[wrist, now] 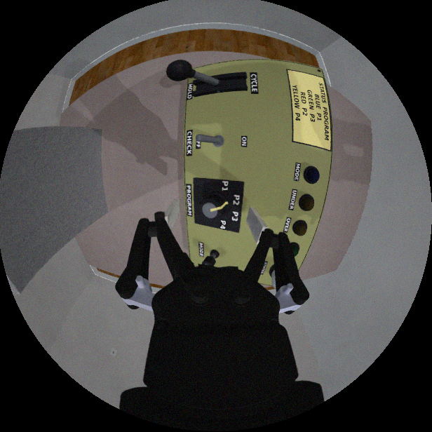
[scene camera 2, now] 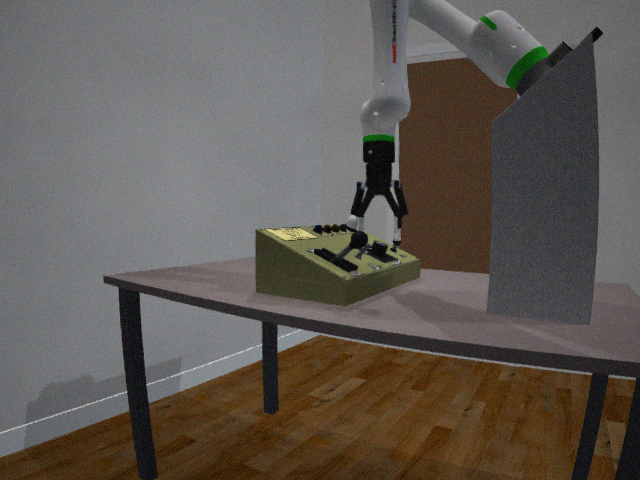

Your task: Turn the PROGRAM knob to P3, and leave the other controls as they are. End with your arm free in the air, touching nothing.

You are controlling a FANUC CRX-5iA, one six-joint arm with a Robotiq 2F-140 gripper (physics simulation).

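Seen in the pictures: gripper, fingertip midpoint: point(scene camera 2: 378, 240); arm's base at its link origin: point(scene camera 2: 550, 92).
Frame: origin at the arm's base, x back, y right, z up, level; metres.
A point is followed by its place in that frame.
The PROGRAM knob point(scene camera 2: 379, 248) @(x -0.476, y -0.041, z -0.397 m) point(wrist: 210, 210) is dark with a grey top, on a black square plate point(wrist: 202, 187) marked P1 to P4. In the wrist view its yellow pointer point(wrist: 219, 207) points toward P2. The plate sits on the sloped face of an olive-green console point(scene camera 2: 299, 273) @(x -0.484, y -0.338, z -0.440 m) point(wrist: 270, 120). My gripper point(scene camera 2: 378, 235) @(x -0.491, y -0.028, z -0.375 m) point(wrist: 213, 209) is open and empty, pointing down over the knob. In the wrist view one finger pad is on each side of the knob, apart from it. Whether a fingertip touches the console is hard to tell.
A black-ball lever point(scene camera 2: 358, 239) @(x -0.373, y -0.262, z -0.357 m) point(wrist: 179, 70) leans at HOLD. The CHECK toggle point(wrist: 210, 140) points to its OFF side. A small MODE switch point(wrist: 212, 257) is near the gripper body. Lamps point(wrist: 306, 202) line the far side. A tall grey panel point(scene camera 2: 542, 206) @(x 0.013, y -0.147, z -0.273 m) point(wrist: 50, 200) stands on the table point(scene camera 2: 439, 310) @(x -0.191, y -0.198, z -0.503 m).
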